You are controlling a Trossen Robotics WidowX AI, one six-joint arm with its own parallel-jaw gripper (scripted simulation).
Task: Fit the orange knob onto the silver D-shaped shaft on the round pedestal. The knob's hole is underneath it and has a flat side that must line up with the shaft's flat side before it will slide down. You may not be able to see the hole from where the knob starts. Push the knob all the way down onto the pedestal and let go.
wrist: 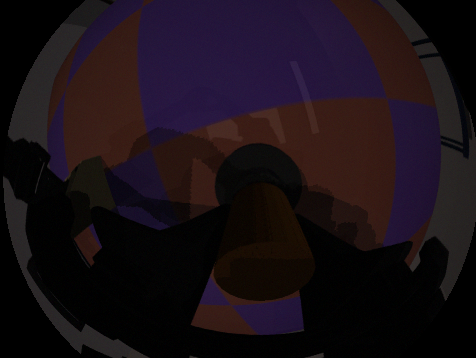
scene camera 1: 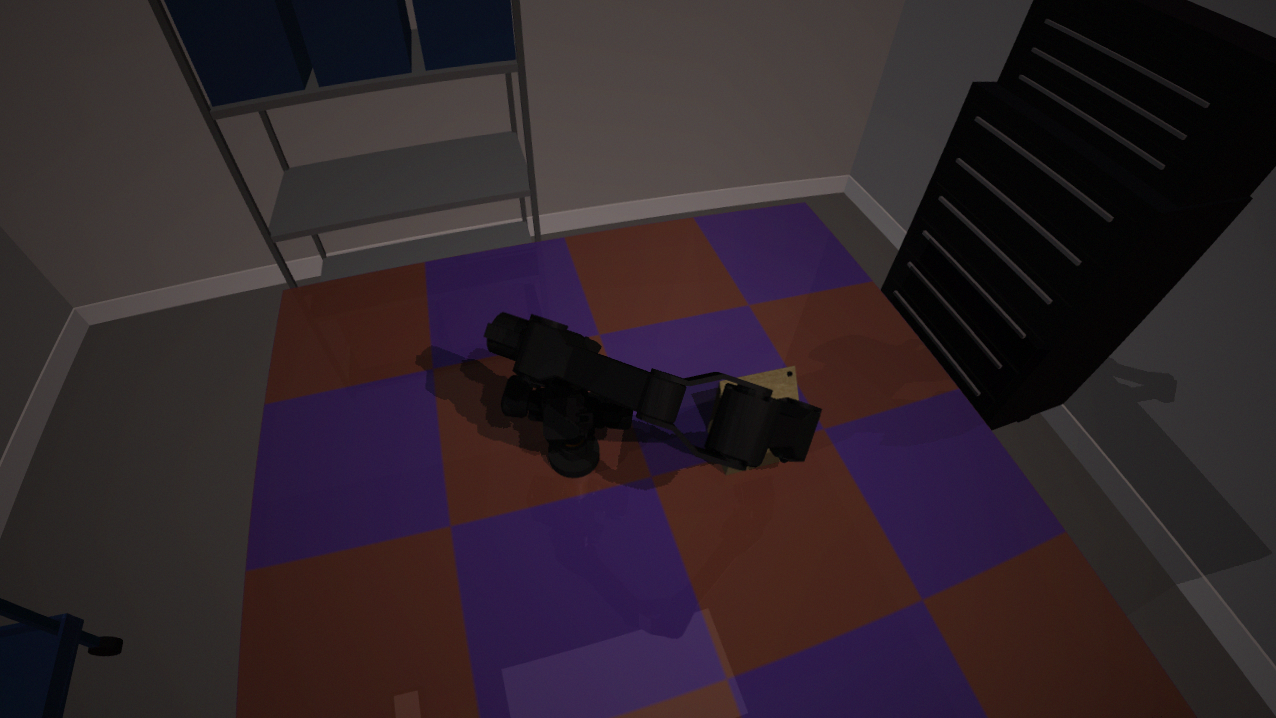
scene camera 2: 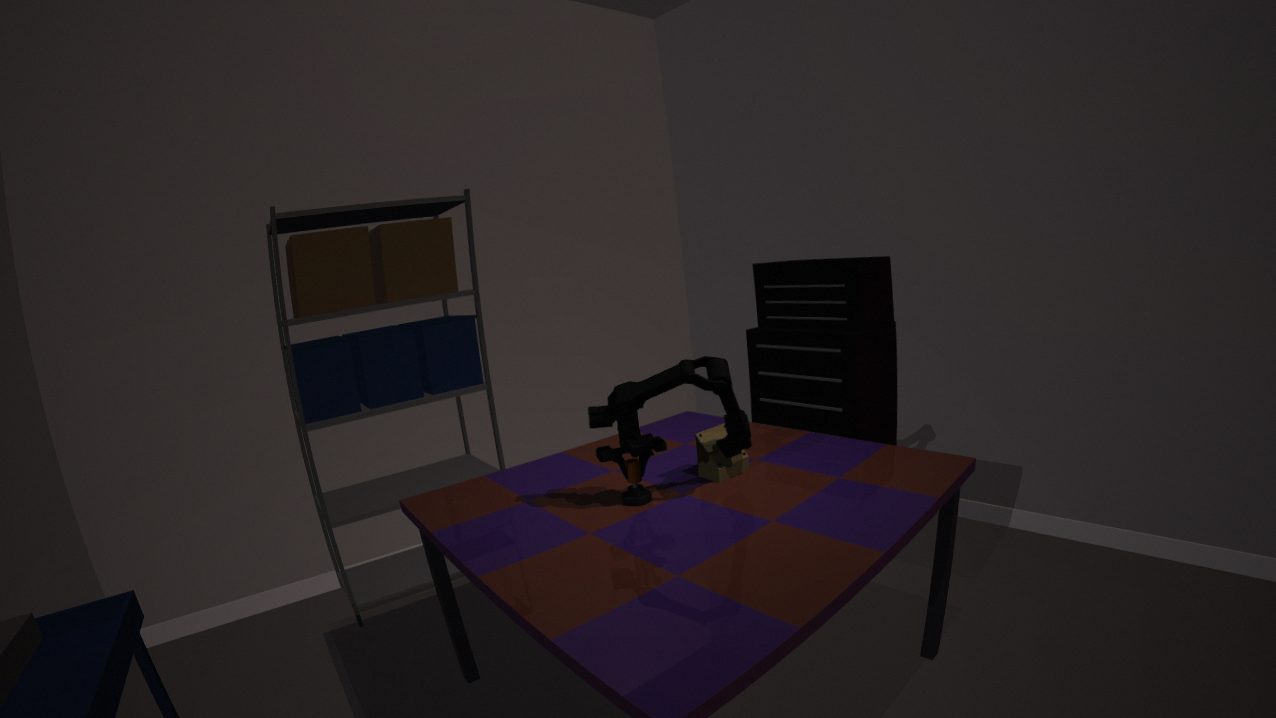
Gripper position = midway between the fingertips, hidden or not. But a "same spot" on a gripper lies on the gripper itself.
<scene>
My gripper shows in the wrist view, in scene camera 1 and in scene camera 2 (634, 477). The same spot on my gripper: (scene camera 1: 535, 409) is (wrist: 414, 292).
</scene>
